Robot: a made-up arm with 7 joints. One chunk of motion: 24 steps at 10 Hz.
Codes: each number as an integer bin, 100 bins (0 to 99) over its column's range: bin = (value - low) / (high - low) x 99, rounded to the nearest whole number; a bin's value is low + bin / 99 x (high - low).
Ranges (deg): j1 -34..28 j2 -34..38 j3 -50..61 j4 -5..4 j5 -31..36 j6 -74..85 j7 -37..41
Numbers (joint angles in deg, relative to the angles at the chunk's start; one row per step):
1: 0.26 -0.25 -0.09 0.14 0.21 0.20 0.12
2: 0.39 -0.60 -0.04 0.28 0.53 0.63 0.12
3: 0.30 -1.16 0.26 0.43 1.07 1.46 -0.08
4: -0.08 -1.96 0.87 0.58 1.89 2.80 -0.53
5: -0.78 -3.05 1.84 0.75 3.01 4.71 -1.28
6: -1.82 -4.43 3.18 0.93 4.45 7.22 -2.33
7: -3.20 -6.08 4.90 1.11 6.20 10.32 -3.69
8: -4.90 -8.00 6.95 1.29 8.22 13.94 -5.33
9: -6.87 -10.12 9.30 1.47 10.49 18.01 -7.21
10: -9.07 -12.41 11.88 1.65 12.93 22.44 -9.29
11: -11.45 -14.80 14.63 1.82 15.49 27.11 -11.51
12: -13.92 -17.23 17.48 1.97 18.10 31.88 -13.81
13: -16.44 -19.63 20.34 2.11 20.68 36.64 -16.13
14: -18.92 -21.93 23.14 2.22 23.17 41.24 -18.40
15: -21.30 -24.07 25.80 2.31 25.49 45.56 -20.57
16: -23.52 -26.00 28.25 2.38 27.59 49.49 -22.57
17: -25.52 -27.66 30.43 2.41 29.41 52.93 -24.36
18: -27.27 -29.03 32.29 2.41 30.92 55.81 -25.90
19: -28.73 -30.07 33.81 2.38 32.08 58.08 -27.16
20: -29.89 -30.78 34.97 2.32 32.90 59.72 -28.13
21: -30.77 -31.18 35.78 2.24 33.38 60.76 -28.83
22: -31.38 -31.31 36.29 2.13 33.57 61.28 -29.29
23: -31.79 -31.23 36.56 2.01 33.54 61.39 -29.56
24: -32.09 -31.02 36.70 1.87 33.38 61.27 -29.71
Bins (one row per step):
1: 55 46 45 57 46 46 47
2: 55 46 45 58 47 46 47
3: 55 45 45 60 47 47 47
4: 54 44 45 61 49 48 46
5: 53 43 46 63 50 49 45
6: 51 41 47 65 52 51 44
7: 49 38 49 67 55 53 42
8: 46 36 51 69 58 55 40
9: 43 33 53 71 61 57 38
10: 40 30 55 73 65 60 35
11: 36 26 58 75 69 63 32
12: 32 23 60 77 73 66 29
13: 28 20 63 78 76 69 26
14: 24 17 65 79 80 72 24
15: 20 14 68 80 83 74 21
16: 17 11 70 81 87 77 18
17: 14 9 72 82 89 79 16
18: 11 7 73 82 91 81 14
19: 8 5 75 81 93 82 12
20: 7 4 76 81 94 83 11
21: 5 4 77 80 95 84 10
22: 4 4 77 78 95 84 10
23: 4 4 77 77 95 84 9
24: 3 4 77 76 95 84 9

